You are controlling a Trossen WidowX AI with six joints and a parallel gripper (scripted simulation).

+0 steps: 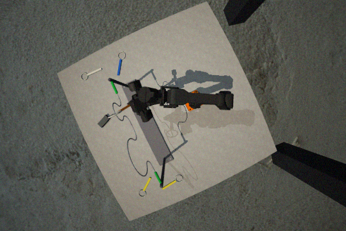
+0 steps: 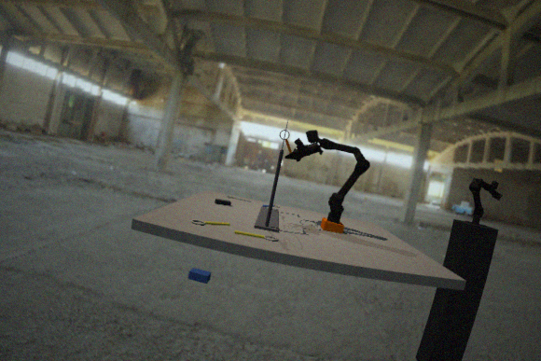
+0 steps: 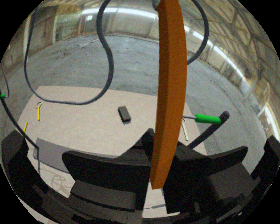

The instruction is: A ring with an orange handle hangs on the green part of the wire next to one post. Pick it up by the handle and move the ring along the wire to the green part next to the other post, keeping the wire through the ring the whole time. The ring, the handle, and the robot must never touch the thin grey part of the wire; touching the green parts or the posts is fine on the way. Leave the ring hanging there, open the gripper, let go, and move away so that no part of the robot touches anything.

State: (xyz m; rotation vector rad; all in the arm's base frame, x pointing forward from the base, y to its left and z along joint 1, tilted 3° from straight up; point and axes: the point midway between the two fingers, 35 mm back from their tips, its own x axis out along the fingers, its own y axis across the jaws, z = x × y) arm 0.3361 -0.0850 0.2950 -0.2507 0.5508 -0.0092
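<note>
Right now my gripper tip is 20 mm to the right of the orange-handled ring and 90 mm below it. Also, from my gripper tip: white-handled ring: 330 mm ahead, 320 mm to the right, 340 mm below; blue-handled ring: 70 mm ahead, 340 mm to the right, 340 mm below; dark block: 310 mm ahead, 40 mm to the left, 330 mm below.
</note>
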